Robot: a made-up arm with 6 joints.
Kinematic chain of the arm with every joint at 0, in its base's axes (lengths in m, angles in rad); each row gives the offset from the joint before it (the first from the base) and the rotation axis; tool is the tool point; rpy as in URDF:
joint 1: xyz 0 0 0.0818 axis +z
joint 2: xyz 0 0 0 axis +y
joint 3: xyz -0.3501 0 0.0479 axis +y
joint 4: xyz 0.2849 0 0.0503 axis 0.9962 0 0.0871
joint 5: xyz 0 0 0 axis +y
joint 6: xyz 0.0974 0 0.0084 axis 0.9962 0 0.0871
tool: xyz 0 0 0 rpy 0 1.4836 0
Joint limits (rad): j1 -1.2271..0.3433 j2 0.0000..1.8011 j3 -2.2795..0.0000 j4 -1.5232..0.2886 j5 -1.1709..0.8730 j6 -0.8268..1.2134
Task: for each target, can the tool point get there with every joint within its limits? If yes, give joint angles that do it. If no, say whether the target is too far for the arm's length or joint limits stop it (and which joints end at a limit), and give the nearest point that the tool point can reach.
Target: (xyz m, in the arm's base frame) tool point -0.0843 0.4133 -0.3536
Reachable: no: joint limits stop it (at a limit: joint 1, joint 2, joint 3, joint 4) | nearest point 0.0754 0.0951 0.0495 | short by 0.538 m
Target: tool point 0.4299 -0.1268 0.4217
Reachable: yes | joints -0.2885 1.6091 -1.4215 -0.1471 -0.0572 0.6654
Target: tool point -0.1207 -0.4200 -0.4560
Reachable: no: joint limits stop it (at a limit: joint 1, joint 2, joint 4) | nearest point 0.0397 -0.2226 0.0450 | short by 0.562 m
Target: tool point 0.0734 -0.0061 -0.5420
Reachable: no: joint limits stop it (at a limit: joint 2) | nearest point 0.1048 -0.0087 0.0252 | short by 0.568 m
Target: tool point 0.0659 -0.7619 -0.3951
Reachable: no: too far | nearest point 0.0971 -0.3460 0.1064 | short by 0.652 m
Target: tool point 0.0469 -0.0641 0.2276
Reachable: yes | joints -0.3600 0.3835 -0.1922 -1.2194 0.4922 0.1369
